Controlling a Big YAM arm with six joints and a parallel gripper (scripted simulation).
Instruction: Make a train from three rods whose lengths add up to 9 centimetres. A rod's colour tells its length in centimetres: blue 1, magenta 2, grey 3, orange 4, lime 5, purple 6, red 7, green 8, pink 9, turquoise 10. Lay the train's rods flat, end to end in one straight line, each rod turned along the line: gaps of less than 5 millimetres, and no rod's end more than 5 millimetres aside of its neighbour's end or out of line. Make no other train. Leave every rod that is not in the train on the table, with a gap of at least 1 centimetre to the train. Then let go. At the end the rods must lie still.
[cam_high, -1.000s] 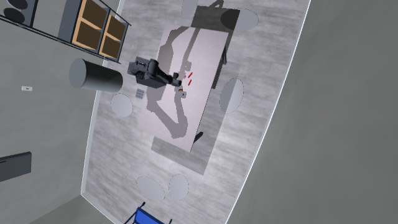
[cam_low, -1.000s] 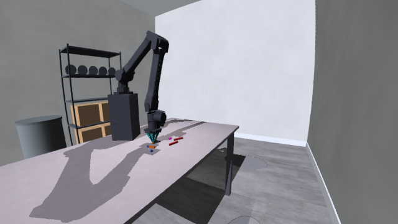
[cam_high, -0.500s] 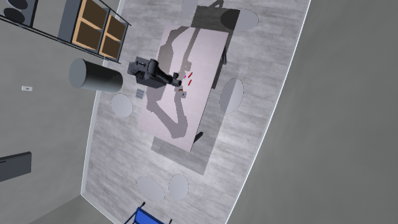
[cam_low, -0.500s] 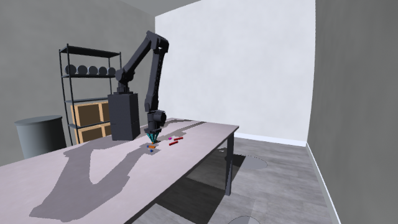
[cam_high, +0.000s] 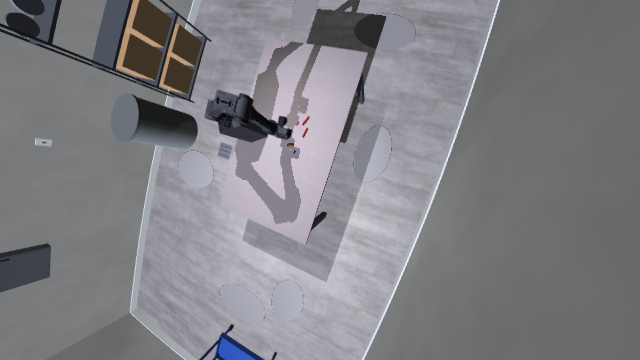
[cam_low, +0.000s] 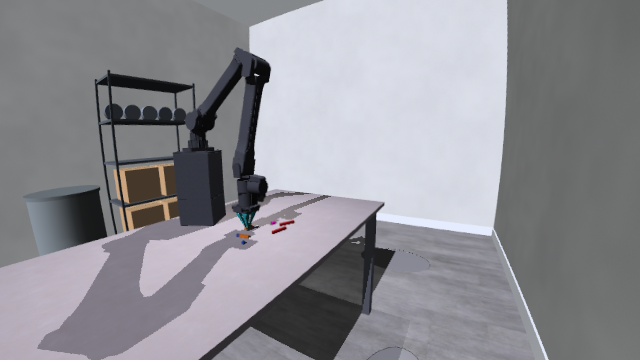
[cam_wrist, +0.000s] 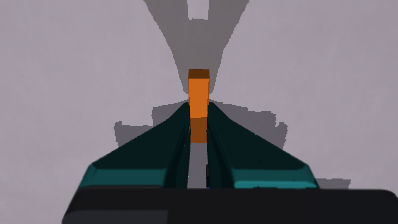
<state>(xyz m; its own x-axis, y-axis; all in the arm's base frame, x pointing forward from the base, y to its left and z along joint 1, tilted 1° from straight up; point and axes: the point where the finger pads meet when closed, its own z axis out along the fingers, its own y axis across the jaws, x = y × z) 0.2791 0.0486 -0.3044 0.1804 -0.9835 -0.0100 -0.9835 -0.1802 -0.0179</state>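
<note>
My gripper is now 12 cm to the right of the magenta rod, 3 cm short of it and 1 cm above it.
</note>
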